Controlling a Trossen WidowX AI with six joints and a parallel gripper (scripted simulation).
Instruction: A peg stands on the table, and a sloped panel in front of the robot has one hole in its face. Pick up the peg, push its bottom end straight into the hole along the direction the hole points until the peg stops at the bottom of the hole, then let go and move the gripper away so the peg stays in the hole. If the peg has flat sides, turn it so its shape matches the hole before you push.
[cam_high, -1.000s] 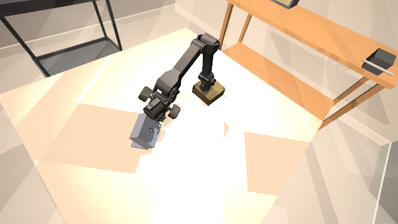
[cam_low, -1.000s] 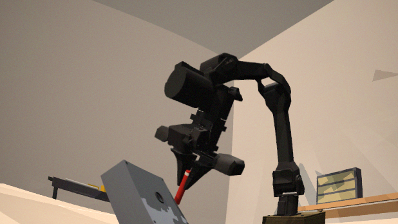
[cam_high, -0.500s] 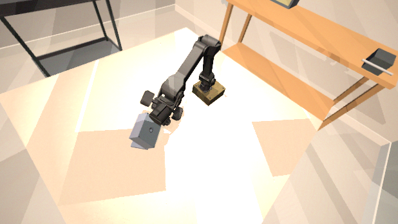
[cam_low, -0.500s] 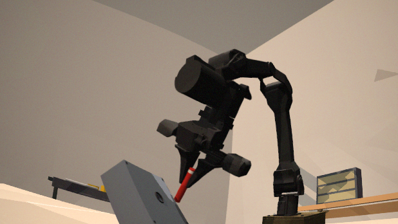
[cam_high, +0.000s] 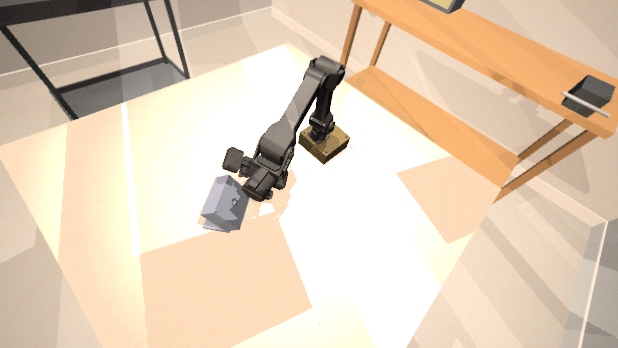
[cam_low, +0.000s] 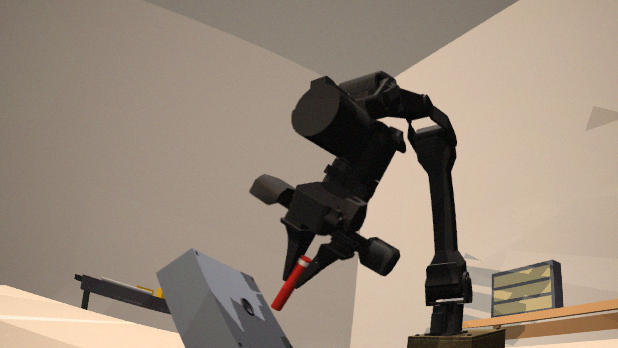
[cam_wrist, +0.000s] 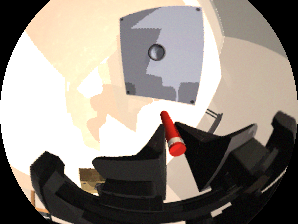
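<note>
Now: the grey sloped panel 8 cm ahead of my gripper tip, 3 cm to the left of it and 6 cm below it. From my gripper tip the other things lie so: red peg 1 cm to the left, 1 cm above.
</note>
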